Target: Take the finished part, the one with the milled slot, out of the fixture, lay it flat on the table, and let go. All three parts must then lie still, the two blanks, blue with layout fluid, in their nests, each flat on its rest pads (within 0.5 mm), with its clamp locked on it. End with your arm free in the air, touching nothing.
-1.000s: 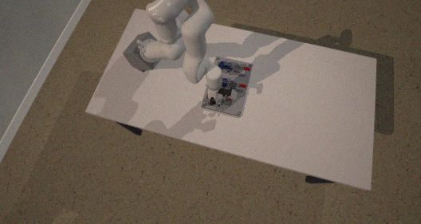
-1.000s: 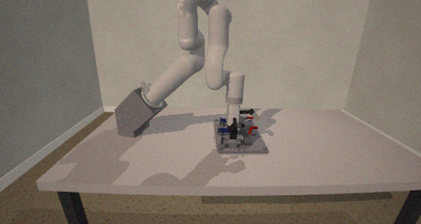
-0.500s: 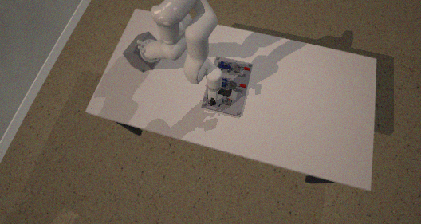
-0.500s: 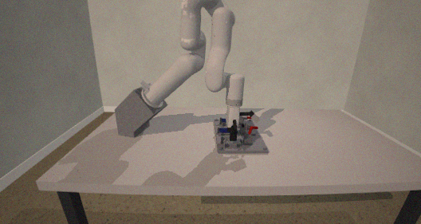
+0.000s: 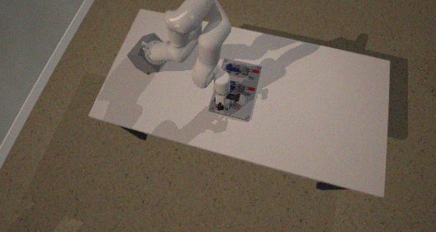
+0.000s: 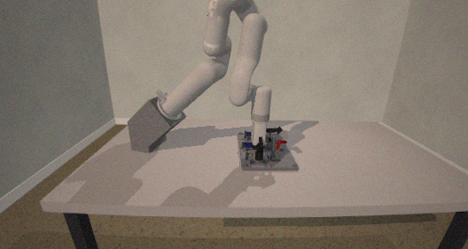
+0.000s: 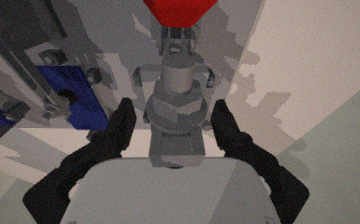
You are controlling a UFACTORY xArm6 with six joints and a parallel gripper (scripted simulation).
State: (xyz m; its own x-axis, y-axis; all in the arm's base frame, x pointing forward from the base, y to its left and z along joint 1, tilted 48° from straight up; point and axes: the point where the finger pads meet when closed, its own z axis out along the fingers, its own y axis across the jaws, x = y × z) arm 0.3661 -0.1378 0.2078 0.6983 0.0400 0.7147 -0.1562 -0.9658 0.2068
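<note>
Now: the grey finished part 2 cm below my hand and 1 cm behind it. From my hand the other things lie so: grey fixture plate: 10 cm to the left, 7 cm ahead, 4 cm below.
</note>
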